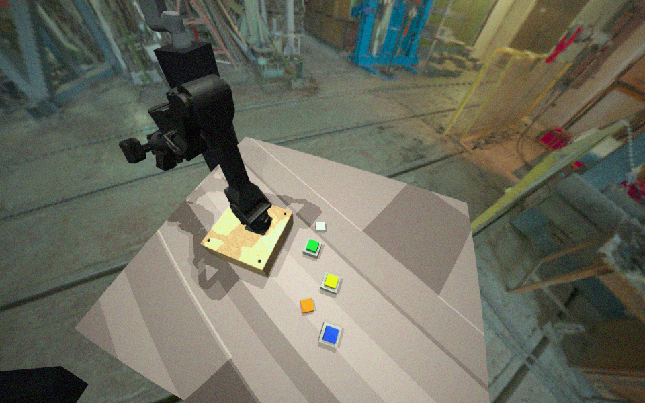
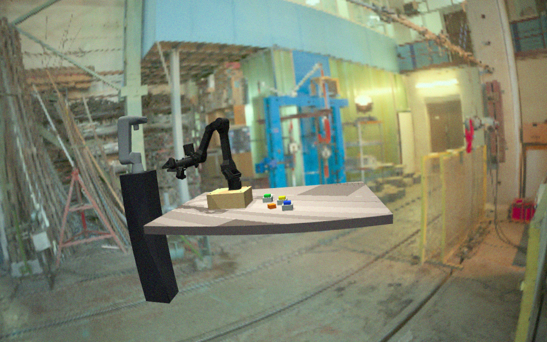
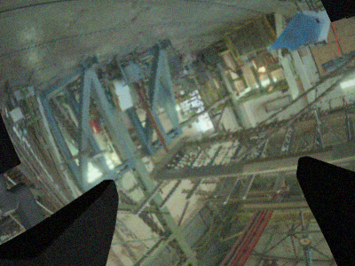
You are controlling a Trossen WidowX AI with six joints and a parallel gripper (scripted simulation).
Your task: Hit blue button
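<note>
The blue button lies 740 mm ahead of my gripper tip, 290 mm to the right of it and 180 mm below it. Round my gripper tip: yellow button: 710 mm ahead, 180 mm below, 160 mm to the right; then green button: 620 mm ahead, 180 mm below, 70 mm to the right; then orange block: 660 mm ahead, 230 mm to the right, 210 mm below.
</note>
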